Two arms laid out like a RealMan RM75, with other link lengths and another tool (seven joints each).
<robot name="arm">
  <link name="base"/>
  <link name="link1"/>
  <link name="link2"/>
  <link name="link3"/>
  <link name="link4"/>
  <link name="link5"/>
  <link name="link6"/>
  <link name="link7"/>
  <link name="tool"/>
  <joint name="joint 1" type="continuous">
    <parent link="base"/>
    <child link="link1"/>
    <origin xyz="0 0 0.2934"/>
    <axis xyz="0 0 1"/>
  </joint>
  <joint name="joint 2" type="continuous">
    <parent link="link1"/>
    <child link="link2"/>
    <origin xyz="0 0 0"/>
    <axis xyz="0 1 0"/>
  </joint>
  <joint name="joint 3" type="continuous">
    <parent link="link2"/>
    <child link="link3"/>
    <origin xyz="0 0 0.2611"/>
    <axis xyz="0 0 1"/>
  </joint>
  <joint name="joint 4" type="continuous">
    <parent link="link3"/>
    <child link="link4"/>
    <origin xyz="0 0 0"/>
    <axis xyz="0 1 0"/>
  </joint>
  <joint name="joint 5" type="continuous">
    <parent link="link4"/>
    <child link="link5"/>
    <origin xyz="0 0 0.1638"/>
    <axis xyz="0 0 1"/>
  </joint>
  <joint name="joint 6" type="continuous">
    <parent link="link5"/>
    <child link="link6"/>
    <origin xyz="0 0 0"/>
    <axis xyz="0 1 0"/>
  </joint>
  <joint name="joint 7" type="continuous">
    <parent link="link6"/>
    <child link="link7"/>
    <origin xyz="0 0 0.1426"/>
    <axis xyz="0 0 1"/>
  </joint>
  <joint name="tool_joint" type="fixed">
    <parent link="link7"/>
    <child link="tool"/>
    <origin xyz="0.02 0.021 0.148" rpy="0 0.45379 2.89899"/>
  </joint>
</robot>
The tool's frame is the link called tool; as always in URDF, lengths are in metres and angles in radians. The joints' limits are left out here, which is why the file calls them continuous.
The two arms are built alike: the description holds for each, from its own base.
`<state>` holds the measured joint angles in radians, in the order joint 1, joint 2, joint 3, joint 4, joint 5, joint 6, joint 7, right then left.
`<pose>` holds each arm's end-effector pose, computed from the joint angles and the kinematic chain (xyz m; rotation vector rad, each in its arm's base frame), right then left.
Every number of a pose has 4 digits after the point. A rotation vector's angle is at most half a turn.
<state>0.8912 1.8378 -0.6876 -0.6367 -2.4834 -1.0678 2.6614 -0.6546 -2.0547 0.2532 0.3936 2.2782 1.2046 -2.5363</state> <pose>0.2478 0.5179 0.0284 -1.0991 -2.0221 -1.2201 -0.2410 0.4460 -0.0540 -2.2993 1.3778 -0.3486</pose>
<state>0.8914 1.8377 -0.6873 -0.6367 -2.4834 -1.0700 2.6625 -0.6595 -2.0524 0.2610 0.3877 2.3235 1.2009 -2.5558</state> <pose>0.2475 0.5175 0.0281 -1.1013 -2.0221 -1.2179 -0.2459 0.4391 -0.0636 -2.3483 1.3876 -0.3528</pose>
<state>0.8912 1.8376 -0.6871 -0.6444 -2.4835 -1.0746 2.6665 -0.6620 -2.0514 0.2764 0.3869 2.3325 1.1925 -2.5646</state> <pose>0.2463 0.5180 0.0294 -1.0992 -2.0201 -1.2181 -0.2484 0.4376 -0.0669 -2.3679 1.3948 -0.3459</pose>
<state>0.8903 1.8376 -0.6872 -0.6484 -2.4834 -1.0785 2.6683 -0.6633 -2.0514 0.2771 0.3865 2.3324 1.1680 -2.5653</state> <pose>0.2459 0.5177 0.0298 -1.0996 -2.0200 -1.2169 -0.2537 0.4413 -0.0654 -2.3727 1.3851 -0.3152</pose>
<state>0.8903 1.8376 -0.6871 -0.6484 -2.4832 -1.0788 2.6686 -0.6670 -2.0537 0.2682 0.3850 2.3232 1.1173 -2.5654</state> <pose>0.2459 0.5176 0.0298 -1.1001 -2.0196 -1.2164 -0.2625 0.4512 -0.0600 -2.3685 1.3515 -0.2574</pose>
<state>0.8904 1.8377 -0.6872 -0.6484 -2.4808 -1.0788 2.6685 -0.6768 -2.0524 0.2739 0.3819 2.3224 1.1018 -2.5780</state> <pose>0.2452 0.5178 0.0297 -1.0999 -2.0179 -1.2148 -0.2621 0.4552 -0.0597 -2.3723 1.3445 -0.2490</pose>
